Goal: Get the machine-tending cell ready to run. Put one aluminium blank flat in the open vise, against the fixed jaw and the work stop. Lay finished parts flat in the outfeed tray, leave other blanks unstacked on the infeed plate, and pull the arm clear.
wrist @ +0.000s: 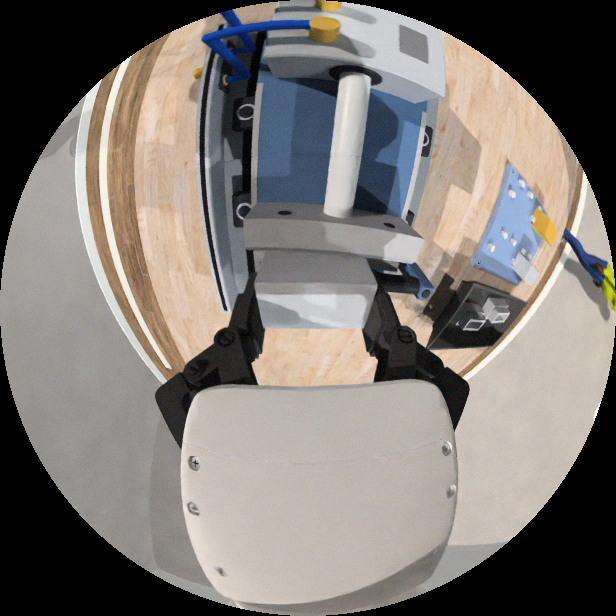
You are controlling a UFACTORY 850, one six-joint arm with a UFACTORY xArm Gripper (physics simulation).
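My gripper (pixel 313 310) is shut on a grey aluminium blank (pixel 313 293), one black finger on each side of it. The blank is level and hangs above the wooden bench. It appears just in front of the near grey jaw (pixel 327 232) of the vise (pixel 321 149). The vise has a blue body, a white screw (pixel 347 149) down its middle and a far grey block (pixel 356 51). I cannot tell the blank's height above the vise. The blue infeed plate (pixel 511 224) lies at the right with a small grey blank (pixel 522 265) on it. The black outfeed tray (pixel 476 321) holds small grey parts.
A yellow tab (pixel 544 225) sits at the infeed plate's edge. Blue hoses (pixel 229 43) and a yellow cap (pixel 323 28) are at the vise's far end. A blue and yellow cable (pixel 591 267) lies at the far right. The bench edge curves along the left and right.
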